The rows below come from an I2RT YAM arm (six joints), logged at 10 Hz.
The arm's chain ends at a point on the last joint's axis. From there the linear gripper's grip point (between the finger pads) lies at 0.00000 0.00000 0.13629 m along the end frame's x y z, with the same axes.
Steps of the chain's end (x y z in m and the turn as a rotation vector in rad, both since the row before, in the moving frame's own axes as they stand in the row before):
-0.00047, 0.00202, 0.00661, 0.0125, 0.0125, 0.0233
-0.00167, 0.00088, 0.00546, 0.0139, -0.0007, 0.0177
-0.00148, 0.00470, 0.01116, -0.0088, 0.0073, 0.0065
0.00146, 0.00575, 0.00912, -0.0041, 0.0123, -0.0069
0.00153, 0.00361, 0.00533, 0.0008, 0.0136, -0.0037
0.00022, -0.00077, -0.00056, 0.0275, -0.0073, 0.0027
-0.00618, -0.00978, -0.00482, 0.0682, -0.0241, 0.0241
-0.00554, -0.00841, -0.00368, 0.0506, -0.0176, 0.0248
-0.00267, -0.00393, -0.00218, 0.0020, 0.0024, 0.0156
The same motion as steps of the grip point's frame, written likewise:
0.00125, 0.00034, 0.00659, 0.0125, 0.0125, 0.0233
-0.00175, -0.00102, 0.00545, 0.0139, -0.0007, 0.0177
-0.00049, 0.00590, 0.01115, -0.0088, 0.0073, 0.0065
0.00314, 0.00630, 0.00911, -0.0041, 0.0123, -0.0069
0.00338, 0.00350, 0.00532, 0.0008, 0.0136, -0.0037
-0.00077, -0.00452, -0.00062, 0.0275, -0.0073, 0.0027
-0.00935, -0.01911, -0.00518, 0.0682, -0.0241, 0.0241
-0.00785, -0.01533, -0.00388, 0.0506, -0.0176, 0.0248
-0.00234, -0.00420, -0.00218, 0.0020, 0.0024, 0.0156

